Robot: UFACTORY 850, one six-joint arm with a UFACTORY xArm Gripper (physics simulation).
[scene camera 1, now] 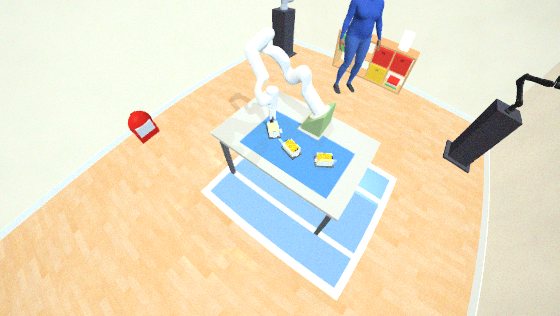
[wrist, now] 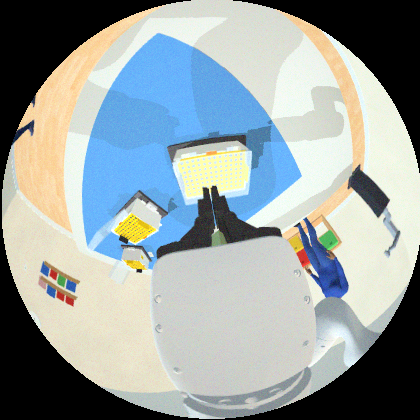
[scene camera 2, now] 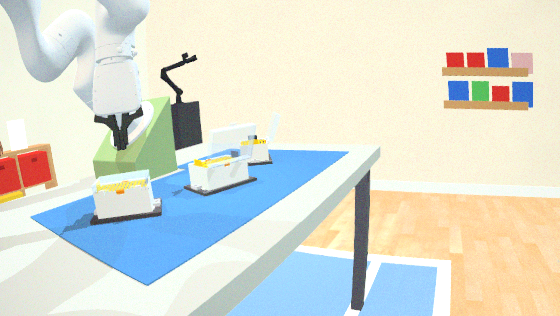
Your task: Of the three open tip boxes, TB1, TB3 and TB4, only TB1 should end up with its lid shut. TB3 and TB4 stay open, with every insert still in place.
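Note:
Three white tip boxes with yellow inserts sit on dark bases; no labels are readable, so I cannot tell which is TB1, TB3 or TB4. The near box has its clear lid down over its insert. The middle box and the far box have their lids raised and yellow inserts inside. My gripper is shut and empty, a little above the near box's lid, with a gap visible in scene camera 2.
The boxes stand on a blue mat on a pale table. The green arm mount stands behind the mat. A figure in blue stands beyond the table.

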